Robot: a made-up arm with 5 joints.
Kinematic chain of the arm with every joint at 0, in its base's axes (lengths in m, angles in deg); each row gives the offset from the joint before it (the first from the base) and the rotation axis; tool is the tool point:
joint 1: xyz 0 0 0.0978 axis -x
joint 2: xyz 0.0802 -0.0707 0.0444 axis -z
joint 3: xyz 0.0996 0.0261 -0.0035 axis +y
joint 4: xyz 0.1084 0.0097 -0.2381 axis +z
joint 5: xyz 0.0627 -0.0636 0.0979 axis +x
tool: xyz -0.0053 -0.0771 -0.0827
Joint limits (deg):
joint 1: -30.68..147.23
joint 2: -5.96..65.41
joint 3: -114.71..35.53
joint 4: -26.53..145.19
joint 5: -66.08..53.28
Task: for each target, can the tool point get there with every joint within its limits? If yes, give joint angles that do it. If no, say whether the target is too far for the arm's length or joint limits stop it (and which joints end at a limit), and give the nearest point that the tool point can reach.
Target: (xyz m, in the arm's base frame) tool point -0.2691 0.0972 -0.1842
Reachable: no: joint limits stop it (at a limit: joint 1, joint 2, joint 3, joint 4) | nearest point -0.0091 -0.0465 -0.1509 | short by 0.299 m
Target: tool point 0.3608 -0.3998 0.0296
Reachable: yes | joints -15.16 50.50 -31.31 61.49 -28.36
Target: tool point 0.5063 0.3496 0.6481
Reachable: no: too far | nearest point 0.3457 0.2326 0.4640 | short by 0.271 m
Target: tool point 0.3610 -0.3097 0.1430
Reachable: yes | joints 33.26 21.88 -5.83 21.74 -17.16
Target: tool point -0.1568 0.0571 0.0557
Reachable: no: joint limits stop it (at a limit: joint 1, joint 2, joint 3, joint 4) | nearest point -0.0209 -0.0757 -0.1341 | short by 0.269 m
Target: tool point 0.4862 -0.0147 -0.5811
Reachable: no: too far | nearest point 0.3147 -0.0772 -0.2371 | short by 0.389 m
